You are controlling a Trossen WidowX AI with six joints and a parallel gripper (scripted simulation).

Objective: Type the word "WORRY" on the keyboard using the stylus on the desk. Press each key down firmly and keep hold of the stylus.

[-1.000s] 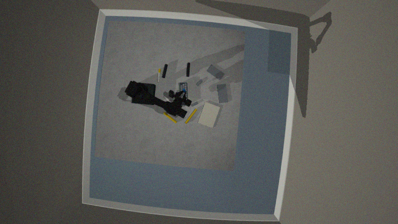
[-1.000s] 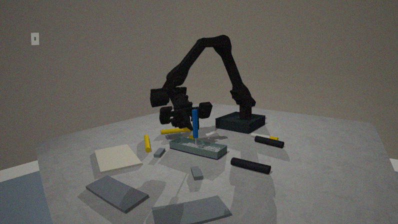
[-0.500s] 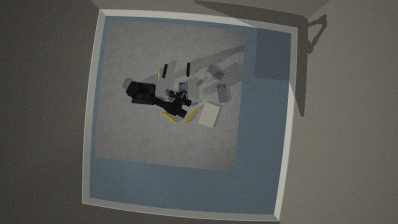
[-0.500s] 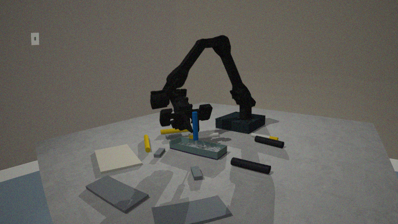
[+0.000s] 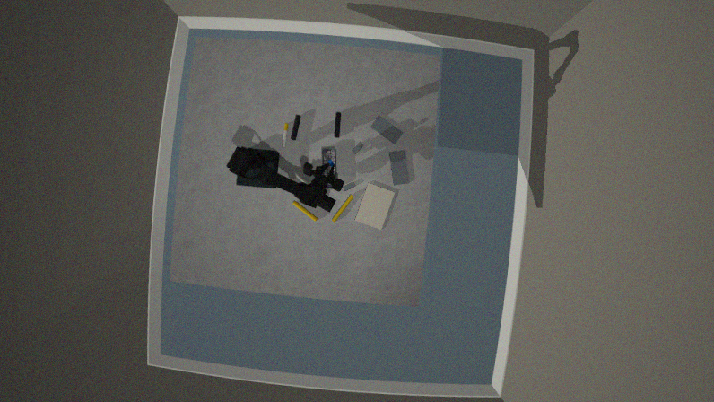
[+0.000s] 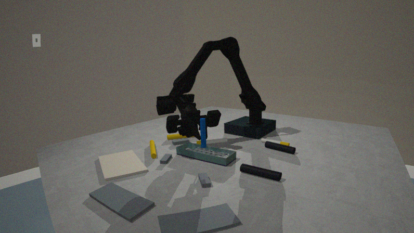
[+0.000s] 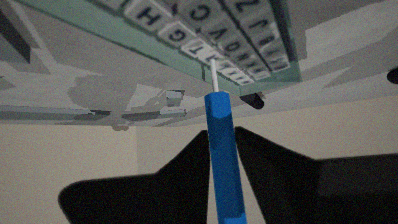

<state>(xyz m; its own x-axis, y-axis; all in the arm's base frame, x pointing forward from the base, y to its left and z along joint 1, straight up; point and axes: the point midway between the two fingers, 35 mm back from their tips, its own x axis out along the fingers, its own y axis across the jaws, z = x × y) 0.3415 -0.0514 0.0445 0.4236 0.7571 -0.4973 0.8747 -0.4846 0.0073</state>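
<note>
The blue stylus lies 1 cm below my gripper tip. The rest, counted from my gripper tip: cream notepad: 20 cm ahead, 20 cm to the right, 7 cm below.
</note>
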